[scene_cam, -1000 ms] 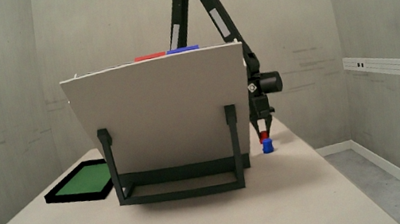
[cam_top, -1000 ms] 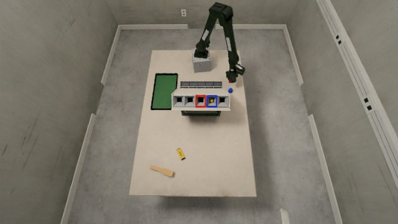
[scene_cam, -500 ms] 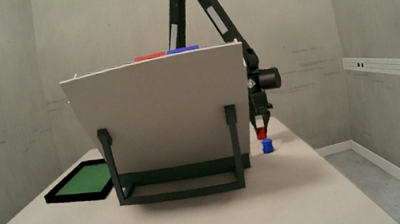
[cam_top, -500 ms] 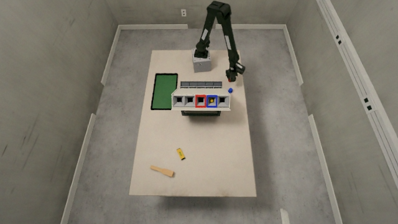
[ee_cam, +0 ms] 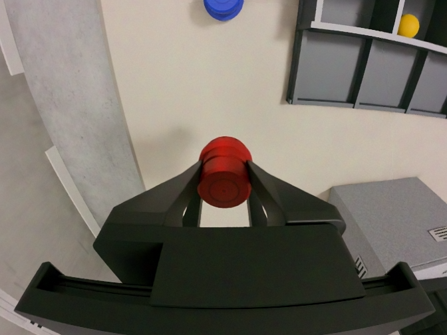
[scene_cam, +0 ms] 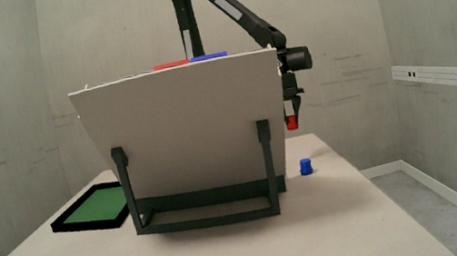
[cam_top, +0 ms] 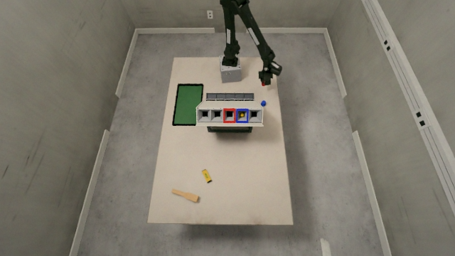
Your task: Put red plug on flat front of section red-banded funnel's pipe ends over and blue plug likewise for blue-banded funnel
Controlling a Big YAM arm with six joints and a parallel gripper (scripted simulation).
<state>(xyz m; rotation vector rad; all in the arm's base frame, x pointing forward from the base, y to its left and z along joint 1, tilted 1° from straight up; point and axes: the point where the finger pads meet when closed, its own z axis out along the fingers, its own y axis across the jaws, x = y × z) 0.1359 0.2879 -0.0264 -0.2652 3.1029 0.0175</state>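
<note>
Now: the red plug right at my hand. From my hand the other things lie so: blue band 410 mm ahead, 120 mm to the right, 190 mm above; blue plug 110 mm ahead, 20 mm to the left, 110 mm below; cover 280 mm ahead, 220 mm to the right, 80 mm above.
</note>
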